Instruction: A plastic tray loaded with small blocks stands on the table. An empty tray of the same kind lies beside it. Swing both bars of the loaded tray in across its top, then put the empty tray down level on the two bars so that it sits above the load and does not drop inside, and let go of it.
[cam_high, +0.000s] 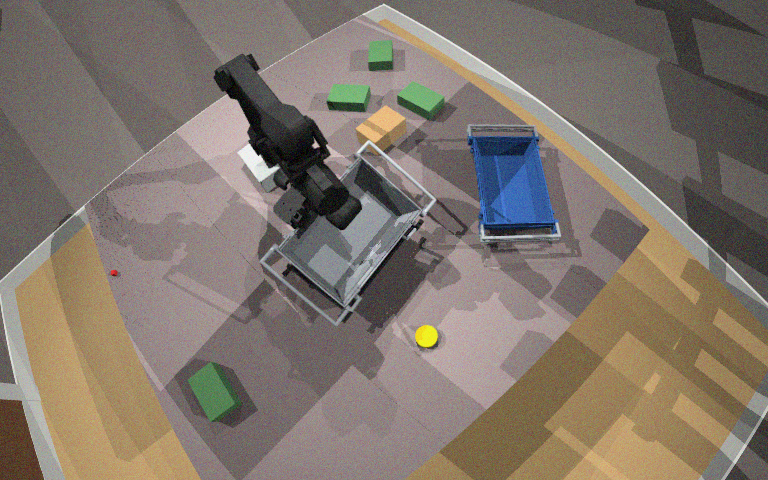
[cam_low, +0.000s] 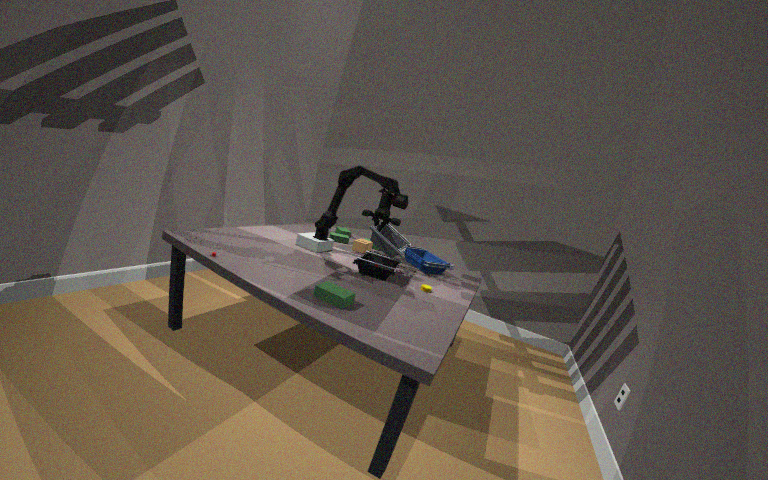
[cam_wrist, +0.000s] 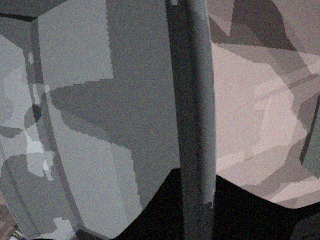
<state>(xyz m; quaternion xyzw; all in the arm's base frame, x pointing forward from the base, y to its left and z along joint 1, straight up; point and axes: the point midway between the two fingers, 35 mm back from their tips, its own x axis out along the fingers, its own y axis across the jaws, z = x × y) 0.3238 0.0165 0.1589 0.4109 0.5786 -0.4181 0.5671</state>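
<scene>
The grey tray lies 70 mm ahead of my gripper tip and 20 mm to the left of it. Round my gripper tip: yellow disc: 310 mm ahead, 40 mm to the left, 170 mm below; orange block: 220 mm behind, 280 mm to the left, 150 mm below.
</scene>
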